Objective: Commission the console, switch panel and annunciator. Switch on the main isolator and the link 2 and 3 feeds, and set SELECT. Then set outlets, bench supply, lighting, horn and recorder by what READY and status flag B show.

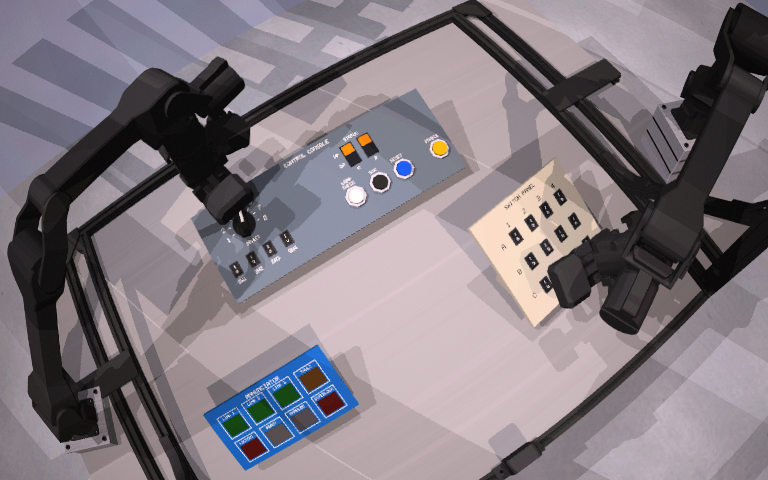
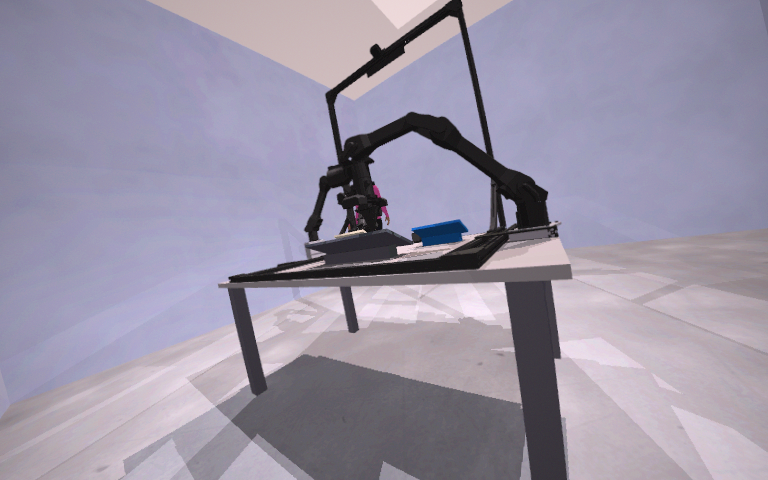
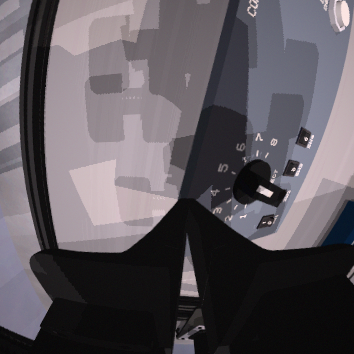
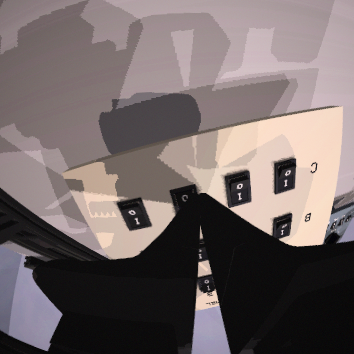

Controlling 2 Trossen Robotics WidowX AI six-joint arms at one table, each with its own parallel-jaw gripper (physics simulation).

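Places are measured from the left arm's base along level axes (x back, y right, z up), in millimetres.
Where they show: left gripper, fingertip midpoint: (image 2: 372,230) (image 3: 185,204); right gripper, fingertip midpoint: (image 1: 572,260) (image 4: 197,199); left arm's base, origin of the base link: (image 1: 81,419) (image 2: 534,226) (image 3: 204,334); right arm's base, origin of the base link: (image 1: 691,122) (image 2: 314,241).
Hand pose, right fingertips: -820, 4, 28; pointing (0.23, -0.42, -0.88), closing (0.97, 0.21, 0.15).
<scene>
Things, the pixels of their top centre, and the offset from my right fingertips, as dx, dy, dz. "*": a spot on its surface instead.
- grey control console, surface spot: (image 1: 317,209) * +323, -207, +3
- black SELECT knob, middle of its top: (image 3: 272,199) (image 1: 240,217) (image 4: 335,245) +434, -213, +45
- rocker, middle of its top: (image 4: 188,212) -6, -3, +6
- blue annunciator, middle of its top: (image 1: 270,401) (image 2: 437,223) +464, +55, +27
- READY window, middle of its top: (image 1: 277,434) +476, +97, -2
The grey control console (image 1: 317,209) (image 2: 362,240) carries a black SELECT knob (image 1: 244,225) (image 3: 252,182); its exact setting is unclear. Both status flags (image 1: 347,149) (image 1: 364,139) show orange on top. My left gripper (image 3: 185,204) is shut and empty over the console's edge beside the knob. My right gripper (image 4: 197,199) is shut and empty over row C of the cream switch panel (image 1: 492,232) (image 4: 320,135), partly covering a rocker (image 4: 184,196). Rocker positions are hard to tell. On the blue annunciator (image 1: 339,390) (image 2: 438,233), the READY window (image 1: 278,434) is grey and the line windows are dark green.
White (image 1: 356,195), black (image 1: 380,181), blue (image 1: 403,168) and yellow (image 1: 439,148) buttons stand on the console. A black frame (image 1: 362,59) (image 2: 478,84) borders the table and rises above it. My right arm covers the switch panel's lower right. Someone in pink (image 2: 376,195) stands behind.
</scene>
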